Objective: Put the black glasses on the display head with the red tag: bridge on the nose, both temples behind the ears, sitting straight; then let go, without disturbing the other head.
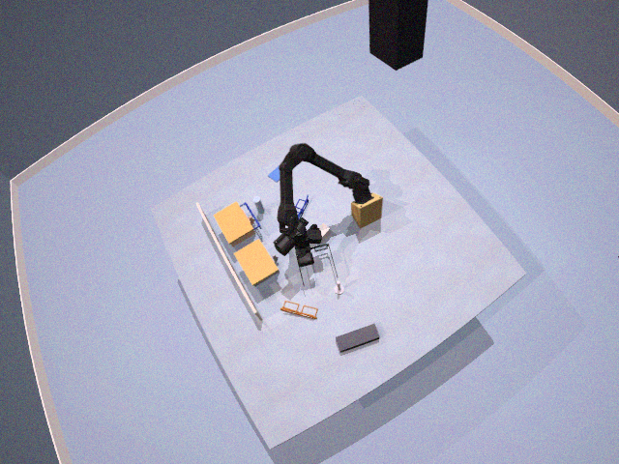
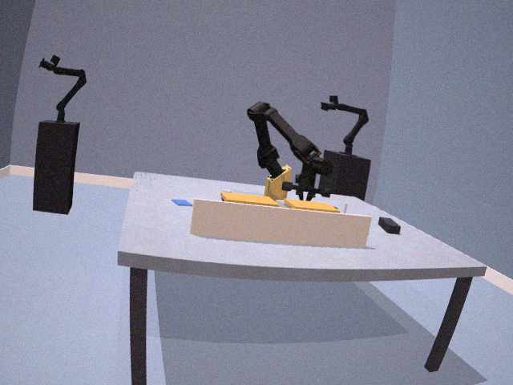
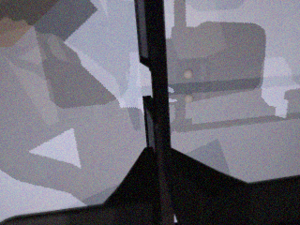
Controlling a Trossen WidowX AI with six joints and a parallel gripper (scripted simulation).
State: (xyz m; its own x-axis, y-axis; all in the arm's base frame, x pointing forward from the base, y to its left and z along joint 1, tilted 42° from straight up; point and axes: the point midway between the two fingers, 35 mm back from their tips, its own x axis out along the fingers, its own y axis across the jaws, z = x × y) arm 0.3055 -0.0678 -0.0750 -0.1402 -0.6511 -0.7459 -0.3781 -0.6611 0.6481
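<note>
Right now the white cube is 120 mm behind my gripper tip, 30 mm to the right of it and 20 mm below it. Also, from my gripper tip: beige board 280 mm ahead, 180 mm to the right, 10 mm above; black box 40 mm ahead, 420 mm to the left, 20 mm below; display head 140 mm ahead, 280 mm to the right, 10 mm above.
</note>
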